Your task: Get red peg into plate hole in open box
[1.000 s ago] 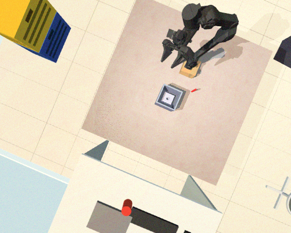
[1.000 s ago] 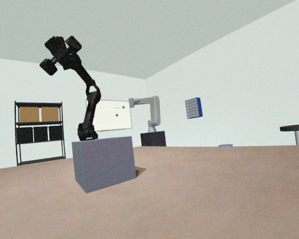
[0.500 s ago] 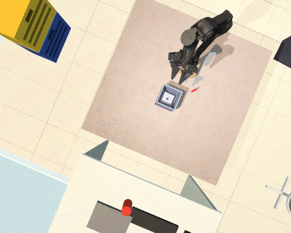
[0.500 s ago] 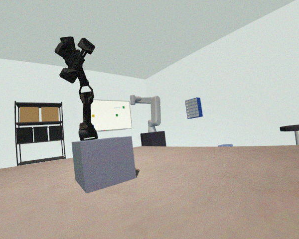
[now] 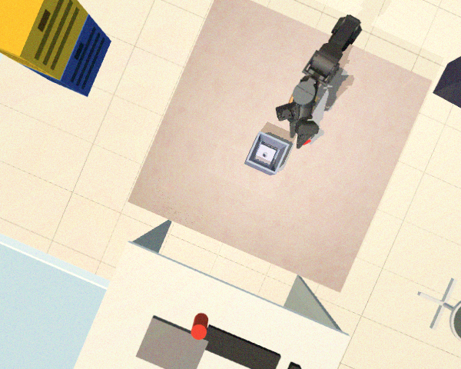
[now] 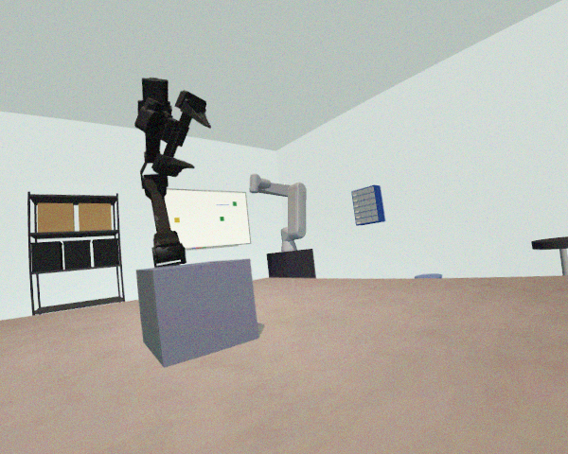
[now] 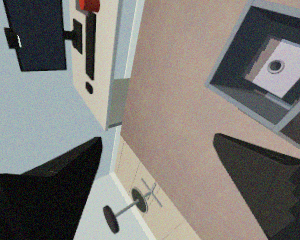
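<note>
Right now my gripper tip is 33 cm above the red peg, 14 cm past it and 12 cm to the right of it.
</note>
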